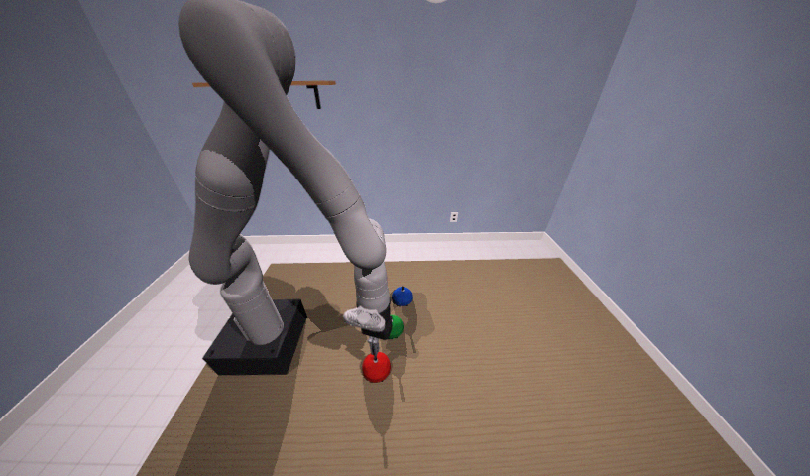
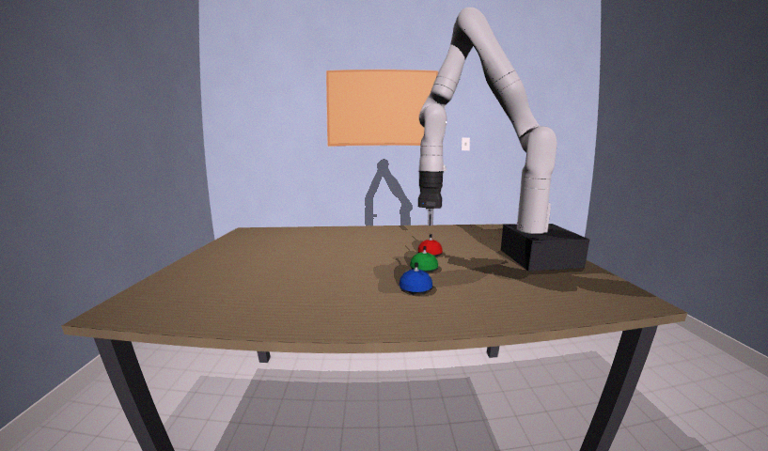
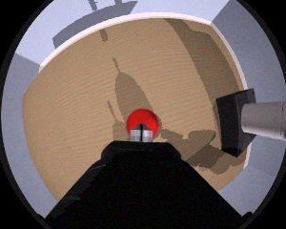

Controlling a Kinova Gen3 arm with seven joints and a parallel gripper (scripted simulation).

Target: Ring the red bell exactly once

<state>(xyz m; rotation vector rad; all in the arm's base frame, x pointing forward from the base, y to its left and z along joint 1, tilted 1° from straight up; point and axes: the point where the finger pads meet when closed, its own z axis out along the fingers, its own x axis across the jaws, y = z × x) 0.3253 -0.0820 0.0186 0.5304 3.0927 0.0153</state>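
My hand is 8 cm above the red bell. The rest, counted from my hand: blue bell: 9 cm ahead, 27 cm to the left, 8 cm below; green bell: 4 cm ahead, 13 cm to the left, 8 cm below.
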